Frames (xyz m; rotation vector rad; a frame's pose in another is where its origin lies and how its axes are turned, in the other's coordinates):
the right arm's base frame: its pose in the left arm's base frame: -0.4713 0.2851 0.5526 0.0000 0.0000 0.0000
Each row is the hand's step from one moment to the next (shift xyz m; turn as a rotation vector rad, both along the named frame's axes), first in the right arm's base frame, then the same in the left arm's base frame.
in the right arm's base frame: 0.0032 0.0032 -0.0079 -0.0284 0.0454 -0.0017
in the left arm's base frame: 0.0032 0.0032 -0.0079 -0.0284 0.0454 -0.0017
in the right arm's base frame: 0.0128 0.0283 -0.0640 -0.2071 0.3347 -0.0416
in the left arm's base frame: 0.0128 0.0283 -0.0640 -0.2071 0.3347 -0.0416
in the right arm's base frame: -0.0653 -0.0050 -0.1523 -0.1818 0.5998 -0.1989
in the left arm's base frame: -0.0653 -0.0050 -0.1523 -0.1818 0.5998 -0.1989
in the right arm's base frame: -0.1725 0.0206 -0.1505 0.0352 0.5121 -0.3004
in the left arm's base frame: -0.1725 0.0206 -0.1505 0.0352 0.5121 -0.3004
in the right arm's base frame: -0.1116 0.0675 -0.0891 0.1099 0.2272 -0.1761
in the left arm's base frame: -0.1116 0.0675 -0.0891 0.1099 0.2272 -0.1761
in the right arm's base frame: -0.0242 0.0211 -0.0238 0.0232 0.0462 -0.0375
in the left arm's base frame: -0.0242 0.0211 -0.0238 0.0232 0.0462 -0.0375
